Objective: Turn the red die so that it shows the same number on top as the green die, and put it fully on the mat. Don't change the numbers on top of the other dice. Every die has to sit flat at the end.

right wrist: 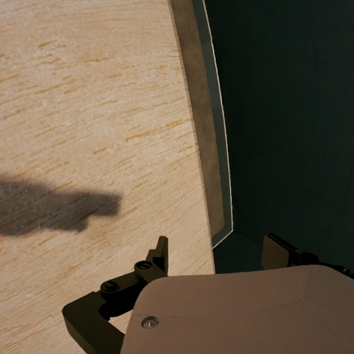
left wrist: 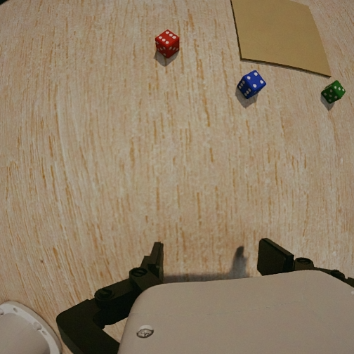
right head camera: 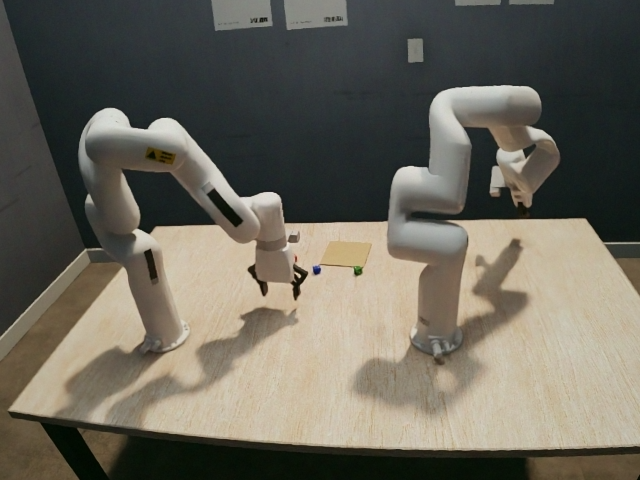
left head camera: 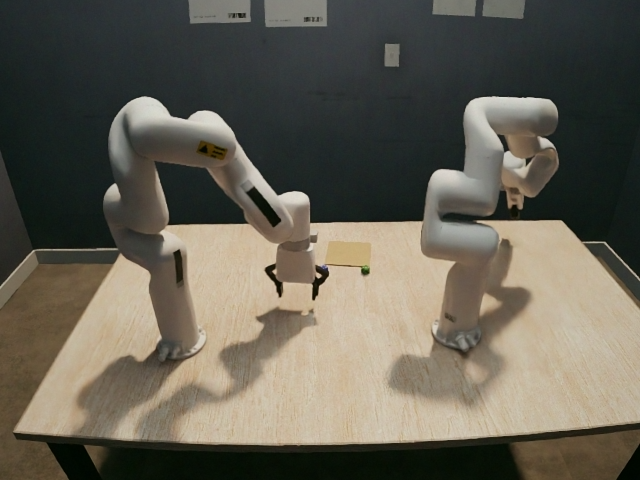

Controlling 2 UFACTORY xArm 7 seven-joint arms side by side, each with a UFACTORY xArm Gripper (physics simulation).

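Pixels of known places: left gripper, fingertip midpoint: point(right head camera: 281, 295) point(left head camera: 297, 296); right gripper, fingertip midpoint: point(right head camera: 526, 203) point(left head camera: 515, 205); left arm's base, origin of the base link: point(right head camera: 167, 336) point(left head camera: 181, 342); right arm's base, origin of the base link: point(right head camera: 436, 336) point(left head camera: 455, 332).
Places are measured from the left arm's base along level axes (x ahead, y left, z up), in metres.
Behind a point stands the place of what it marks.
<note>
The red die point(left wrist: 167, 44) point(right head camera: 295, 258) @(x 0.398, y -0.234, z 0.014 m) lies on the table left of the tan mat point(left head camera: 348, 253) @(x 0.461, y -0.380, z 0.004 m) point(right head camera: 346, 253) @(x 0.462, y -0.382, z 0.004 m) point(left wrist: 280, 35); its top shows several pips in two rows. The left arm hides it in the left head camera. The blue die point(left head camera: 324, 268) @(x 0.347, y -0.318, z 0.019 m) point(right head camera: 316, 269) @(x 0.344, y -0.319, z 0.017 m) point(left wrist: 251, 84) and green die point(left head camera: 365, 269) @(x 0.355, y -0.440, z 0.019 m) point(right head camera: 357, 270) @(x 0.354, y -0.441, z 0.018 m) point(left wrist: 333, 92) lie off the mat's near edge; green's top appears to show three. My left gripper point(left head camera: 297, 296) @(x 0.184, y -0.267, z 0.034 m) point(right head camera: 280, 295) @(x 0.184, y -0.267, z 0.034 m) point(left wrist: 212, 256) is open and empty, above the table, nearer the cameras than the dice. My right gripper point(left head camera: 514, 211) @(x 0.665, y -0.938, z 0.109 m) point(right head camera: 523, 210) @(x 0.665, y -0.938, z 0.109 m) point(right wrist: 216, 251) is open and empty, high near the far edge.
The wooden table point(left head camera: 330, 387) @(x -0.094, y -0.388, z 0.000 m) point(right head camera: 320, 387) @(x -0.083, y -0.450, z 0.000 m) point(right wrist: 100, 100) carries both arm bases. The right arm stands to the right of the mat. The table's far edge runs under the right gripper in the right wrist view, with floor and dark wall beyond.
</note>
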